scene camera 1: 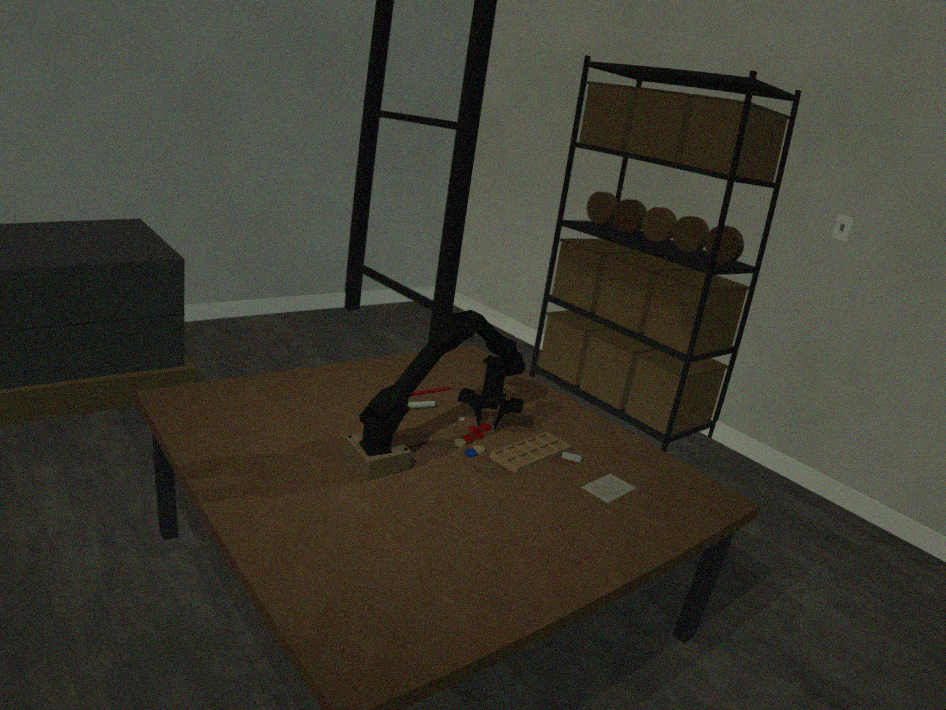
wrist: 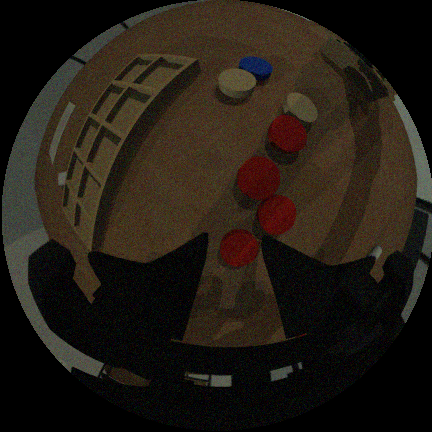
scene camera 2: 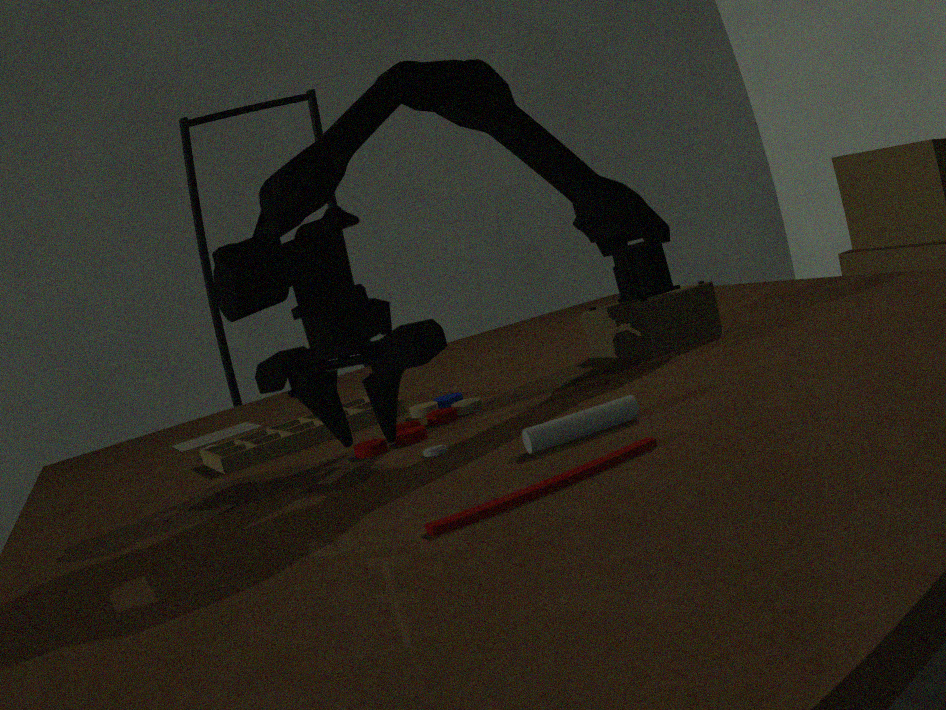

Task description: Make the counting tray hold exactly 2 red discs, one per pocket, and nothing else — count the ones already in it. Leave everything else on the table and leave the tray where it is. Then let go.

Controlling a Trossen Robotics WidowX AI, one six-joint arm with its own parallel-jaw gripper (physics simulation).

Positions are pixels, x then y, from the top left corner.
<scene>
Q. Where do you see a grey card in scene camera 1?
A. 608, 488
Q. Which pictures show my gripper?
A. Scene camera 1, the wrist view and scene camera 2: all of them.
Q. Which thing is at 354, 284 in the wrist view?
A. My gripper.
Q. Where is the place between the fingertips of my gripper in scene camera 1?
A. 486, 428
</scene>
